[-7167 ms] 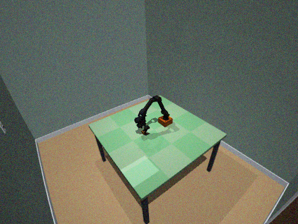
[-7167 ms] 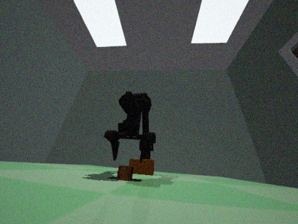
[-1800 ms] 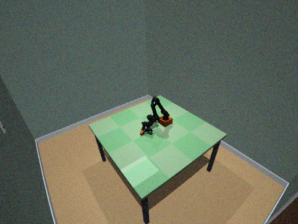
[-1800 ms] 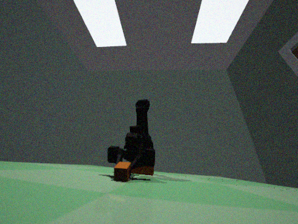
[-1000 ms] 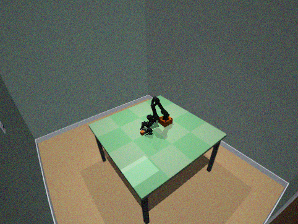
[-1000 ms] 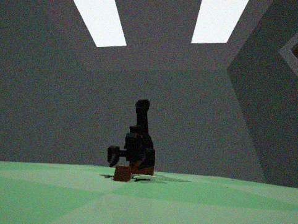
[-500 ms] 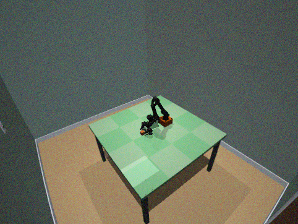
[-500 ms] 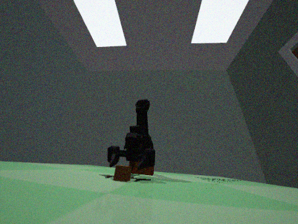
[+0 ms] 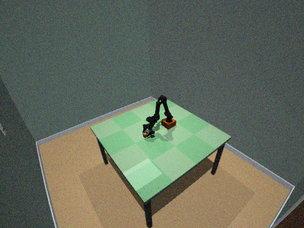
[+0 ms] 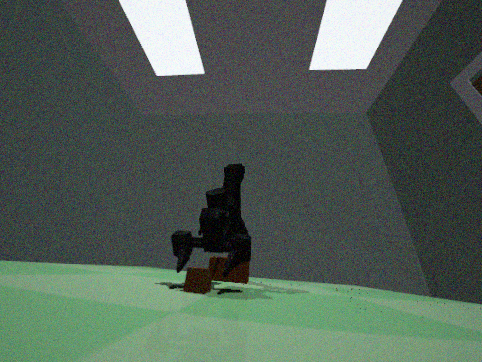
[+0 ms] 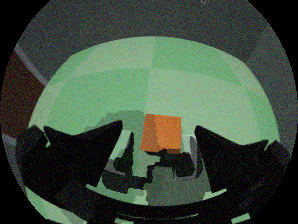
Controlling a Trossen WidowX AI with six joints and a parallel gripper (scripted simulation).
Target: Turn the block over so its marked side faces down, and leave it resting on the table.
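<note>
Right now the block is 20 mm behind my gripper tip and 10 mm below it.
</note>
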